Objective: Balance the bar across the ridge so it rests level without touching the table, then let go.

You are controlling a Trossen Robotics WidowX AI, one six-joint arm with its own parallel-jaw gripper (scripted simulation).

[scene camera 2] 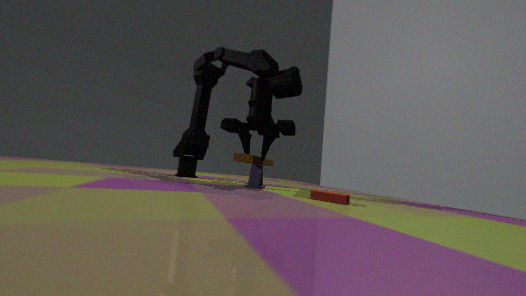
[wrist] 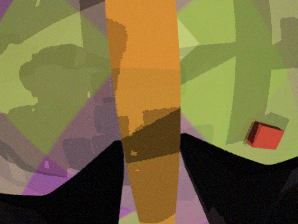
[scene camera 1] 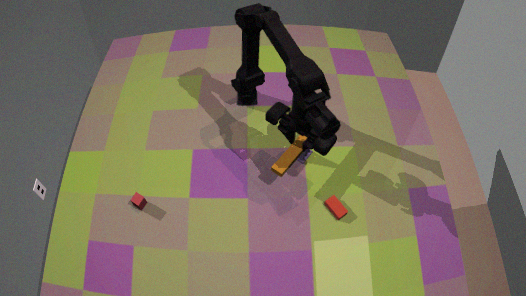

I see my gripper [scene camera 2: 254, 160], an orange bar [wrist: 143, 49] and a flat red block [wrist: 265, 136].
My gripper also shows in the wrist view [wrist: 151, 143] and in scene camera 1 [scene camera 1: 298, 147].
